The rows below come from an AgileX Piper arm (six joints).
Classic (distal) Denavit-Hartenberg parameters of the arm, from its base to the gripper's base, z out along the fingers. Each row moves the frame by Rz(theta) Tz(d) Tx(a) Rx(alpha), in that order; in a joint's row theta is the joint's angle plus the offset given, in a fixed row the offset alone. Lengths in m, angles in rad.
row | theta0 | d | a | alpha
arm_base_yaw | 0 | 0.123 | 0 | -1.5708
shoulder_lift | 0.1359 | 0 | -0.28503 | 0
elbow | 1.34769 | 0 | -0.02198 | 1.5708
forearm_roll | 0 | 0.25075 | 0 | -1.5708
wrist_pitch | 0 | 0 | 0 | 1.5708
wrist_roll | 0 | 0.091 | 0 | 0
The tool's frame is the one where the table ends.
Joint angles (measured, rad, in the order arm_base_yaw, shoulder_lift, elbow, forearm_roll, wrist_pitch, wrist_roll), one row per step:
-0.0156, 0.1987, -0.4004, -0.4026, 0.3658, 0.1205
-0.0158, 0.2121, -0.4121, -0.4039, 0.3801, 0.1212
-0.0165, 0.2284, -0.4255, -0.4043, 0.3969, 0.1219
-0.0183, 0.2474, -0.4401, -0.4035, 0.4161, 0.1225
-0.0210, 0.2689, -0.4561, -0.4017, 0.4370, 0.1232
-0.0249, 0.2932, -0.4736, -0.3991, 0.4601, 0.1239
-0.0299, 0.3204, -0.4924, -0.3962, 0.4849, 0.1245
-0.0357, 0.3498, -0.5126, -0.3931, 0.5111, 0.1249
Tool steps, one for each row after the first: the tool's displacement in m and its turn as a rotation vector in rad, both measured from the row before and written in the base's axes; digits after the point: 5 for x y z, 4 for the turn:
0.00127, -0.00055, 0.00186, 0.0013, 0.0147, -0.0060
0.00166, -0.00064, 0.00201, 0.0025, 0.0182, -0.0072
0.00205, -0.00075, 0.00199, 0.0038, 0.0219, -0.0089
0.00242, -0.00083, 0.00210, 0.0051, 0.0245, -0.0102
0.00283, -0.00096, 0.00216, 0.0062, 0.0278, -0.0120
0.00331, -0.00109, 0.00218, 0.0067, 0.0310, -0.0136
0.00367, -0.00121, 0.00227, 0.0070, 0.0331, -0.0148

